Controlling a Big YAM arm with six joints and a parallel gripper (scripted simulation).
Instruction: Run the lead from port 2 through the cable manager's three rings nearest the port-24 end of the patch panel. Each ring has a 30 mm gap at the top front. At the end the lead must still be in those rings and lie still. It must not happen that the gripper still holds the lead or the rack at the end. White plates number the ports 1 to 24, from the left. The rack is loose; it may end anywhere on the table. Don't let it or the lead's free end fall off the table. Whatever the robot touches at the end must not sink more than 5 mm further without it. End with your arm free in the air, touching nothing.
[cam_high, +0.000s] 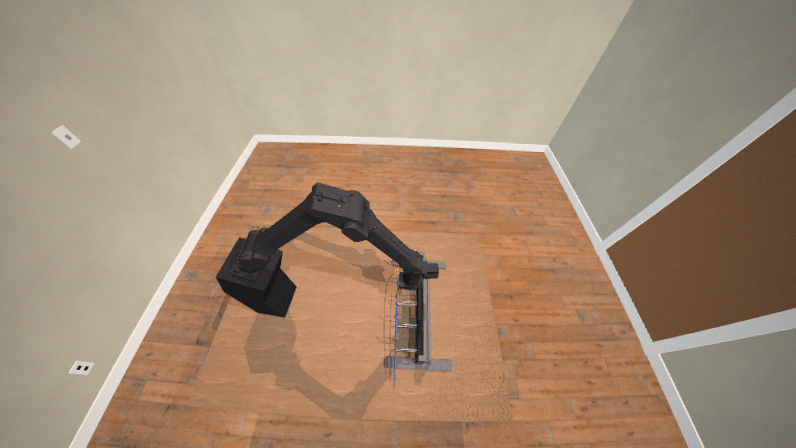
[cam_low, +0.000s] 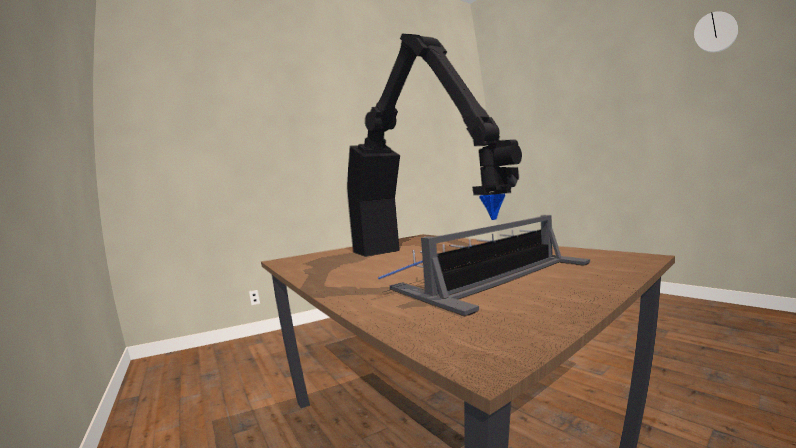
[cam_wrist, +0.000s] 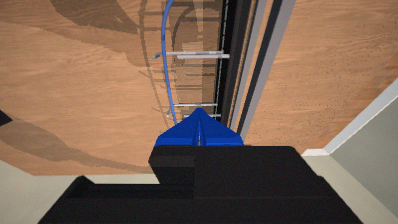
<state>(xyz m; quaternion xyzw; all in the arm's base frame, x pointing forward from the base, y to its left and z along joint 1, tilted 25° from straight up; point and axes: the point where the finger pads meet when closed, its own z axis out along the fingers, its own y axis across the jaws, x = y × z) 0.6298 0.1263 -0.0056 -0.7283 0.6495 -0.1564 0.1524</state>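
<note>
Right now my hand is 60 mm short of the grey rack, 40 mm to the left of it and 90 mm above it.
</note>
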